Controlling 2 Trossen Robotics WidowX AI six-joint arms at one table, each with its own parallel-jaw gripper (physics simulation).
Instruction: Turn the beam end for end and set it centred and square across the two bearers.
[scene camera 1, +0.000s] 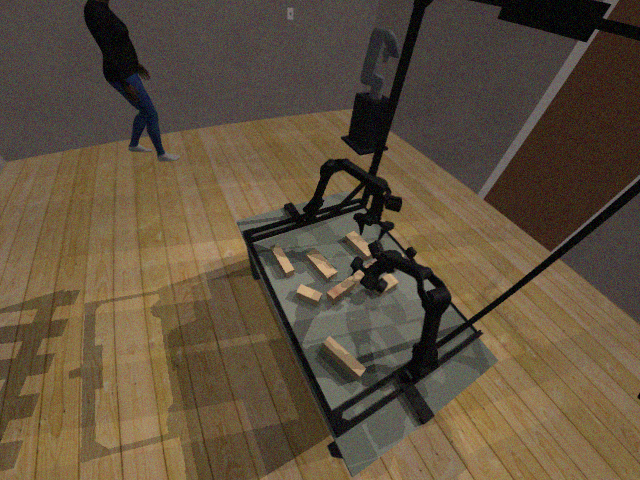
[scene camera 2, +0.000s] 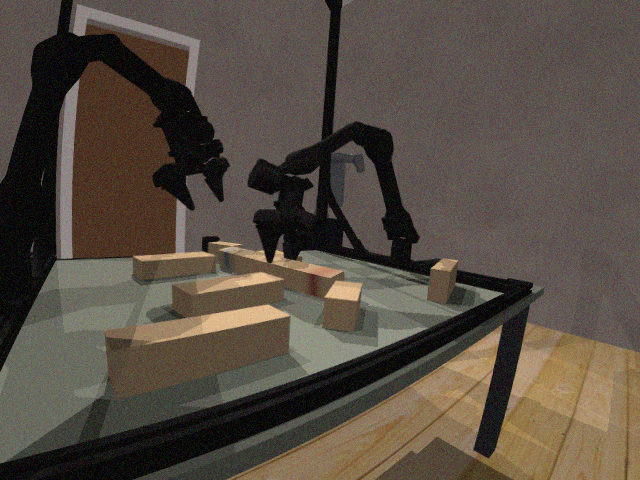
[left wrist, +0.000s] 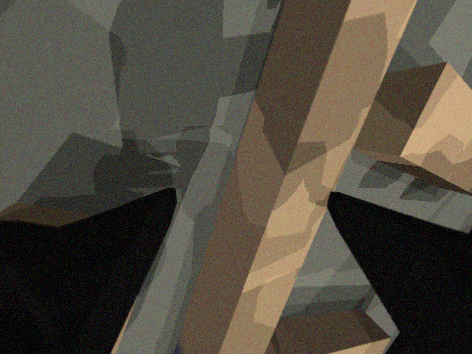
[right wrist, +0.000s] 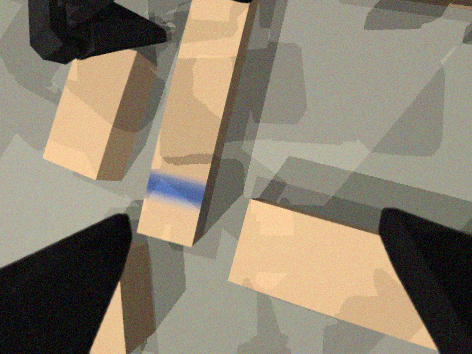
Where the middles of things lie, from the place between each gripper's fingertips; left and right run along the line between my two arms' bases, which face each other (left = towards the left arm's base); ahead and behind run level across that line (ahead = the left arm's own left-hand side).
Scene:
I see the beam (scene camera 2: 314, 280) 20 mm to the right of my left hand.
Right now the beam is 11 cm ahead of my right hand, 11 cm to the left of it and 13 cm below it.

